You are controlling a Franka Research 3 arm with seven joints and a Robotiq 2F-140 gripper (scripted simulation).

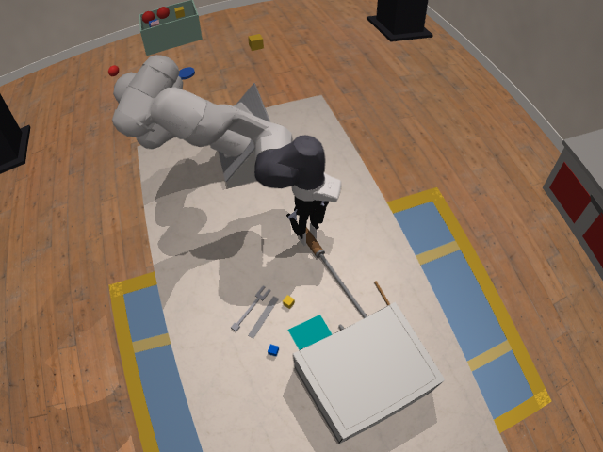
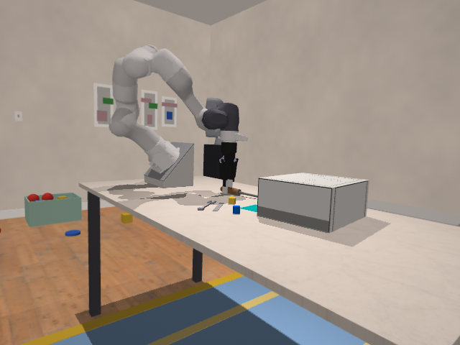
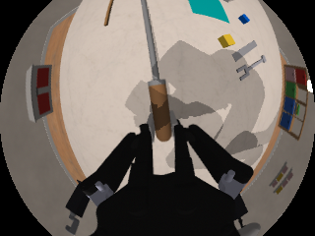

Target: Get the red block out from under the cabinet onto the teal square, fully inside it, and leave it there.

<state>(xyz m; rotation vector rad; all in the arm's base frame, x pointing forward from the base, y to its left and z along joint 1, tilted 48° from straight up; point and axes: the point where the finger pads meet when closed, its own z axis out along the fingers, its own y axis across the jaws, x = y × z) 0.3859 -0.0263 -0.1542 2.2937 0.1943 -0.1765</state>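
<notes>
My gripper is now 300 mm short of the thin wooden stick, 140 mm to the right of it and 30 mm above it. From my hand the other things lie so: long hooked tool (160 mm ahead, 10 mm to the right, 20 mm below); yellow cube (190 mm ahead, 130 mm to the right, 20 mm below); flat grey bar (200 mm ahead, 220 mm to the right, 40 mm below).
</notes>
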